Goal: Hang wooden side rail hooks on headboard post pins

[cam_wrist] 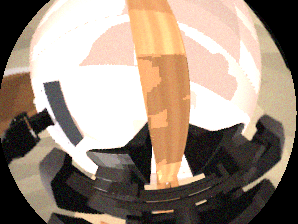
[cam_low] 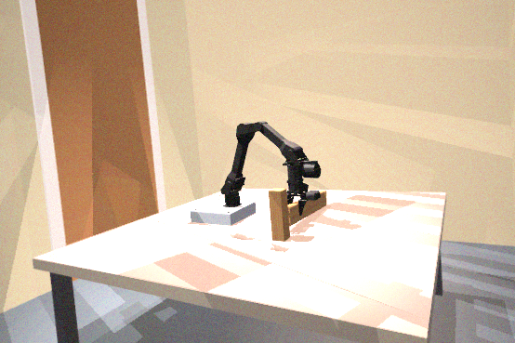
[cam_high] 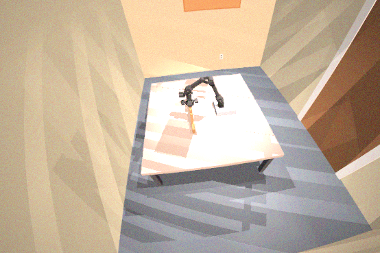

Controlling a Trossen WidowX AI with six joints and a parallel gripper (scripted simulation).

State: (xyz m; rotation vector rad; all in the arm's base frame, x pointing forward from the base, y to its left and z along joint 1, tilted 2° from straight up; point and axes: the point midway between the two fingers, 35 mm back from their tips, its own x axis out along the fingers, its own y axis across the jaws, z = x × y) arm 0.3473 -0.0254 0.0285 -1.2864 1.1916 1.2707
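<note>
Right now the wooden headboard post is 2 cm ahead of my gripper tip, 16 cm to the right of it and 4 cm above it.
</note>
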